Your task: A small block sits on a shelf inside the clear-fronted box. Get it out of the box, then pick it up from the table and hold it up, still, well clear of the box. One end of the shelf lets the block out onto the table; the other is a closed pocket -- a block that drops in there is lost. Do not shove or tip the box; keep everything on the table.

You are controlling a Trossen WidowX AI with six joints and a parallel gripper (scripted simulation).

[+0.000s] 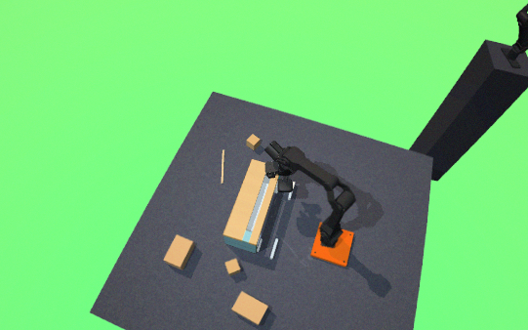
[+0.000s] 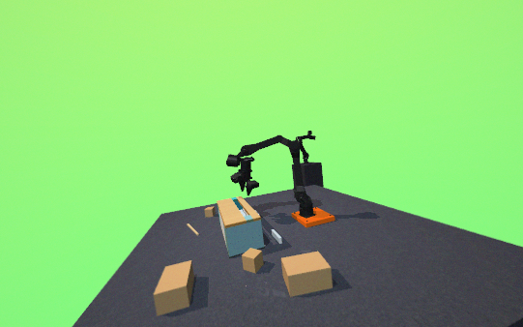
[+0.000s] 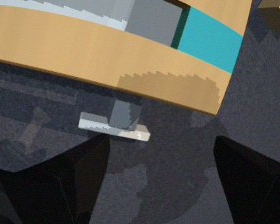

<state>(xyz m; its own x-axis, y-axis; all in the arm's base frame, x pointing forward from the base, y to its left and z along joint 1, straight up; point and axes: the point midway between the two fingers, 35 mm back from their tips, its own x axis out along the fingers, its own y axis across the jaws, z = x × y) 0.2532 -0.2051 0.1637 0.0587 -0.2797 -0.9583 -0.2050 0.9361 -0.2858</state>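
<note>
The grey block is 3 cm behind my gripper tip, 1 cm to the right of it and 13 cm below it. The rest, counted from my gripper tip: thin stick: 30 cm ahead, 6 cm to the right, 15 cm below; then box: 6 cm ahead, 14 cm to the left, 9 cm below.
</note>
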